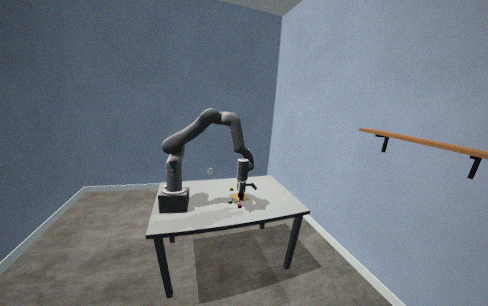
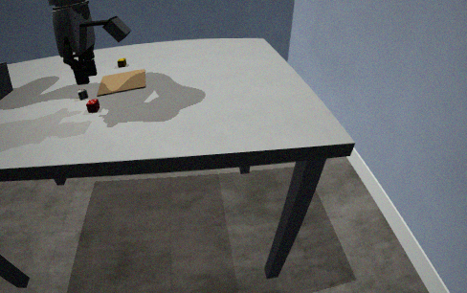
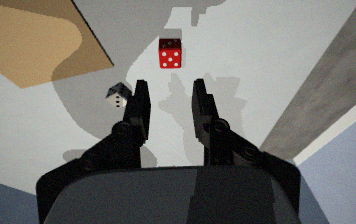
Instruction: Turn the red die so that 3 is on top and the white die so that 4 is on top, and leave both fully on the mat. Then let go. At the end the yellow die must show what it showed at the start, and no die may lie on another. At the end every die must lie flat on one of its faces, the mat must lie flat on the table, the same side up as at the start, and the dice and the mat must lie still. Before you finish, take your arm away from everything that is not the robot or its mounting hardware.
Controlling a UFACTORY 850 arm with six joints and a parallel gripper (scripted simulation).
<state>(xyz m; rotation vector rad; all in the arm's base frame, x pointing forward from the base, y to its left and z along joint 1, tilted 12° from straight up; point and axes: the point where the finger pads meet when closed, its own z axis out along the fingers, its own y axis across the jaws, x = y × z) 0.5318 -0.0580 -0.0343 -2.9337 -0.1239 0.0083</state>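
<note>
The red die lies 9 cm below my hand. Also, from my hand: tan mat: 16 cm to the left, 10 cm below, 1 cm ahead; then white die: 9 cm below, 7 cm to the left, 7 cm behind; then yellow die: 29 cm to the left, 9 cm below, 4 cm behind.
</note>
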